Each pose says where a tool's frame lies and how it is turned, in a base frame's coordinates. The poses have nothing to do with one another.
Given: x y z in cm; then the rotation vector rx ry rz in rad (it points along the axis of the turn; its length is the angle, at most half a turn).
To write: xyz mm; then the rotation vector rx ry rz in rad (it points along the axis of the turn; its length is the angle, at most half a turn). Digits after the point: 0 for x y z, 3 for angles.
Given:
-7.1, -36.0, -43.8, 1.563, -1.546, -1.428
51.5, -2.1, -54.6, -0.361, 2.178, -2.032
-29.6, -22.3, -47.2, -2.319, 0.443, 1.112
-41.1, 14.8, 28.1, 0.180, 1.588, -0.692
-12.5, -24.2, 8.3, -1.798, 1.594, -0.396
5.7, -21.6, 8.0, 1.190, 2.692, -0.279
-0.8, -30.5, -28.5, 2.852, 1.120, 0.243
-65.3, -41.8, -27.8, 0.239, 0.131, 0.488
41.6, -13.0, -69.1, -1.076, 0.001, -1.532
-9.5, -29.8, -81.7, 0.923, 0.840, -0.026
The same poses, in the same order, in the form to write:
-71, -360, -438, 1.563, -1.546, -1.428
515, -21, -546, -0.361, 2.178, -2.032
-296, -223, -472, -2.319, 0.443, 1.112
-411, 148, 281, 0.180, 1.588, -0.692
-125, -242, 83, -1.798, 1.594, -0.396
57, -216, 80, 1.190, 2.692, -0.279
-8, -305, -285, 2.852, 1.120, 0.243
-653, -418, -278, 0.239, 0.131, 0.488
416, -130, -691, -1.076, 0.001, -1.532
-95, -298, -817, 0.923, 0.840, -0.026

